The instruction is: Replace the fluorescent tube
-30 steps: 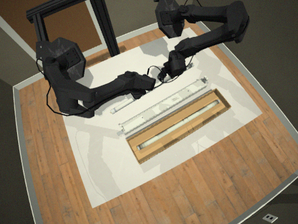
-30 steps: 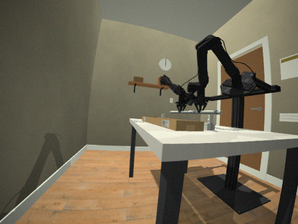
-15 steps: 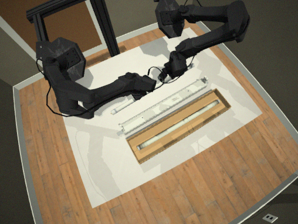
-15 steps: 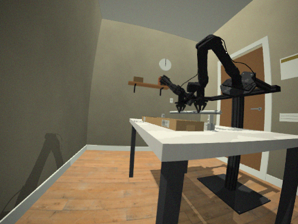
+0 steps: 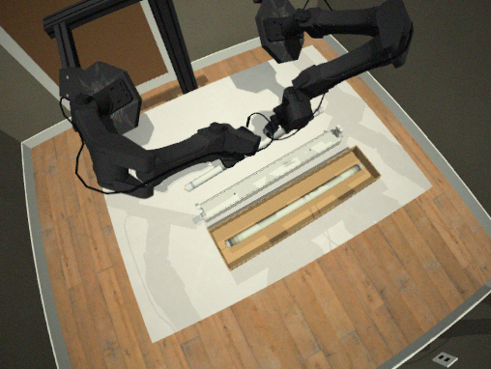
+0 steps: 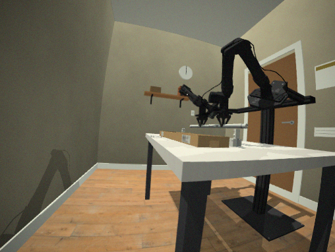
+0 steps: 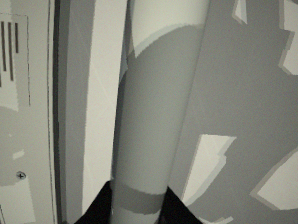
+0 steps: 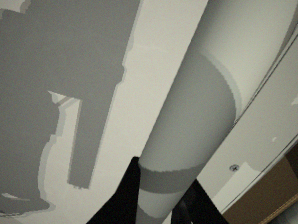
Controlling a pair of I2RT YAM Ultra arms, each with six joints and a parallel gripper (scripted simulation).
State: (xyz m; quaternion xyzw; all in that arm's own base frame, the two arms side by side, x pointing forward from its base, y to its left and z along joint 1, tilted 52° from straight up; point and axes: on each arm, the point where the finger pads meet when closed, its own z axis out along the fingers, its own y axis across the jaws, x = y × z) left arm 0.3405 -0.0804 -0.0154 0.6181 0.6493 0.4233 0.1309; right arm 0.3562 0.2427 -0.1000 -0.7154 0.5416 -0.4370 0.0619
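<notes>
My left gripper is now 12 cm to the left of the LED tube and 1 cm short of it. Round my left hand: brown carton (25 cm ahead, 9 cm below, 8 cm to the right); then old fluorescent tube (24 cm ahead, 9 cm below, 8 cm to the right).
Now: right hand 120 mm to the right of the LED tube and 10 mm past it. From my right hand the other things lie so: brown carton 230 mm ahead, 160 mm to the left, 80 mm below; old fluorescent tube 220 mm ahead, 160 mm to the left, 90 mm below.
</notes>
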